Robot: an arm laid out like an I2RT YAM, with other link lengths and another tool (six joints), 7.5 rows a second.
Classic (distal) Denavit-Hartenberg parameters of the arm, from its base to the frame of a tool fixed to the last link. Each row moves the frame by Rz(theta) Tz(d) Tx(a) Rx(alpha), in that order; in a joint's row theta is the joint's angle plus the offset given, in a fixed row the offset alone. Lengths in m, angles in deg.
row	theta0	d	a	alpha
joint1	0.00	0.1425	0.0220	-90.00
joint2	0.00	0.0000	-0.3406	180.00
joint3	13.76	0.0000	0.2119	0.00
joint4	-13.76	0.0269	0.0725	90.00
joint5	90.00	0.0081	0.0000	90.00
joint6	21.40	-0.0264	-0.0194	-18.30
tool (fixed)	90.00	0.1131	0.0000	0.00
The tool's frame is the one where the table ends.
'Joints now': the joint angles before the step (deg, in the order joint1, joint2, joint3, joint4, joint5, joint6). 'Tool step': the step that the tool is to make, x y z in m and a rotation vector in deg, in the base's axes. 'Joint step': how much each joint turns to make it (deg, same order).
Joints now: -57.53, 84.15, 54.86, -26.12, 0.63, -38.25
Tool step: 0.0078, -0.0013, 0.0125, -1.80, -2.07, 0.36
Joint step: 1.16, -0.81, 2.13, -0.32, -0.14, 1.09
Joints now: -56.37, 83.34, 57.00, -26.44, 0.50, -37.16
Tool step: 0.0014, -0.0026, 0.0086, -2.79, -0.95, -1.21
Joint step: 0.33, -1.04, 0.77, 1.02, 1.56, 0.73
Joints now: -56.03, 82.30, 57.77, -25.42, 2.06, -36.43
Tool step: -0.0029, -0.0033, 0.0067, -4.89, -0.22, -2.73
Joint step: 0.22, -1.77, -0.81, 3.18, 3.87, 0.47
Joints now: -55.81, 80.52, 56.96, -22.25, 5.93, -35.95
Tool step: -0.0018, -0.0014, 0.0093, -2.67, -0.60, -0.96
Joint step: -0.07, -1.24, 0.73, 0.59, 1.34, -0.09
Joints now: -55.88, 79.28, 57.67, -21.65, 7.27, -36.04
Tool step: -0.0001, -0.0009, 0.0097, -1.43, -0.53, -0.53
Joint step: 0.07, -0.67, 1.61, -0.81, 0.69, 0.14
